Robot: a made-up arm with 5 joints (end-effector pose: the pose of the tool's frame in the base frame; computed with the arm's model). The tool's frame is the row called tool.
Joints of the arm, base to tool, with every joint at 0 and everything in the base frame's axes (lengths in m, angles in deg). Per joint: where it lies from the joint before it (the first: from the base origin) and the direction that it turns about. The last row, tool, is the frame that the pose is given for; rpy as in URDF.
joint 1: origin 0.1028 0.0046 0.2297 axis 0 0 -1
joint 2: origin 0.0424 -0.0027 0.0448 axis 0 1 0
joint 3: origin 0.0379 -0.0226 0.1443 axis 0 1 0
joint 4: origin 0.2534 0.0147 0.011 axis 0 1 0
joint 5: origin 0.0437 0.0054 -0.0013 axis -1 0 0
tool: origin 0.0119 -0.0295 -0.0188 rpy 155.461 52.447 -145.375
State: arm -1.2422 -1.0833 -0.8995 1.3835 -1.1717
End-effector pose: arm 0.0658 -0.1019 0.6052 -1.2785 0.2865 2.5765
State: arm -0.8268 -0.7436 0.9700 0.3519 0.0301
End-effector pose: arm 0.3035 0.1706 0.3137 1.7785 -2.1261 -1.1993
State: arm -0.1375 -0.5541 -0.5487 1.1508 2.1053
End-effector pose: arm 0.2625 0.0203 0.6792 1.5899 -1.8589 1.6069
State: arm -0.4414 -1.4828 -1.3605 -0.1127 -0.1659
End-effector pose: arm -0.2397 -0.1917 0.4234 -0.6874 -0.8208 -0.2078
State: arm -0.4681 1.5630 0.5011 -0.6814 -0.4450
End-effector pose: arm 0.1641 0.0090 -0.0511 0.2454 -2.2471 -1.3404
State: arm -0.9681 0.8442 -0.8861 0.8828 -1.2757
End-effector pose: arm 0.3483 0.3688 0.2989 0.2487 -1.9700 -2.1903
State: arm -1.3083 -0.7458 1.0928 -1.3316 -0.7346
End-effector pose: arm 0.1880 0.2657 0.3573 -1.5089 0.0119 2.0136
